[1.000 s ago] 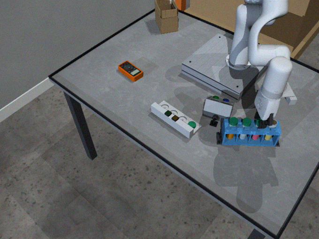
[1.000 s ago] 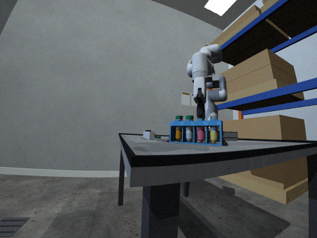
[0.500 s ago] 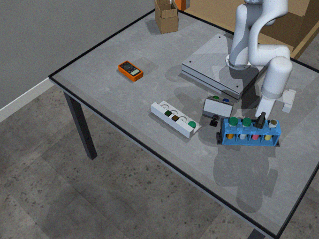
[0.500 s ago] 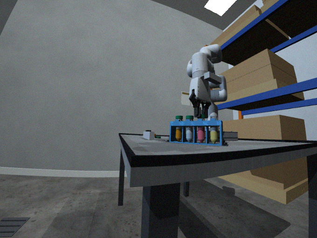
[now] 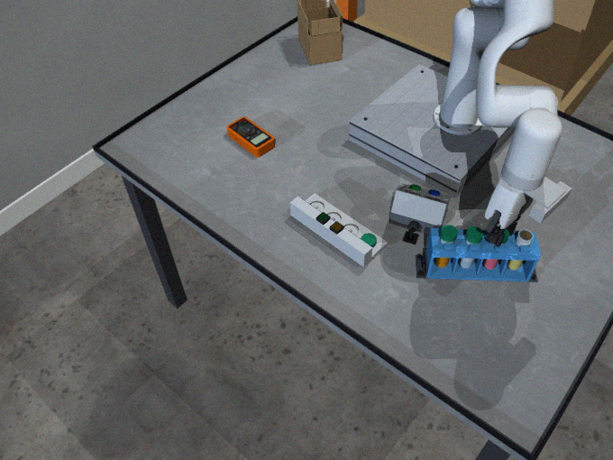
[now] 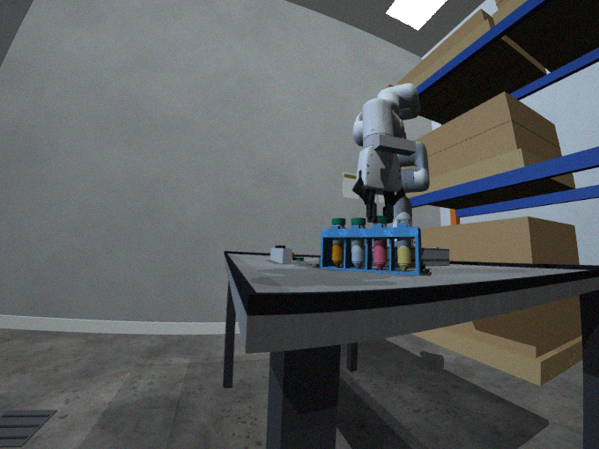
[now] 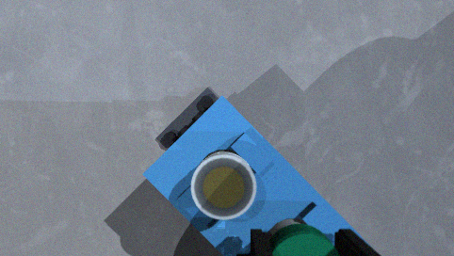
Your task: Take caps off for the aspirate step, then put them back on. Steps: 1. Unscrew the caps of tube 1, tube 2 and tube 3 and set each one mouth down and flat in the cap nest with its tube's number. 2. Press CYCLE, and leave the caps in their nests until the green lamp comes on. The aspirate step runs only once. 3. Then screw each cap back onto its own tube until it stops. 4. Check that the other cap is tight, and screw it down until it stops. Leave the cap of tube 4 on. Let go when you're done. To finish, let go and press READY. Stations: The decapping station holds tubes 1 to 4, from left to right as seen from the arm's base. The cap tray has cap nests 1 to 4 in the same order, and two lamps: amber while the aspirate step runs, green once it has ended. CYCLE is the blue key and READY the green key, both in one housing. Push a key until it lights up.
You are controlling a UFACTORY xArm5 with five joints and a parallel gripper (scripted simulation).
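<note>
The threaded neck is 4 cm to the right of my hand, 3 cm ahead of it and 1 cm below it. Round my hand: green key 23 cm to the right, 6 cm below, 5 cm behind; blue key 18 cm to the right, 6 cm below, 6 cm behind; key housing 21 cm to the right, 8 cm below, 4 cm behind.
</note>
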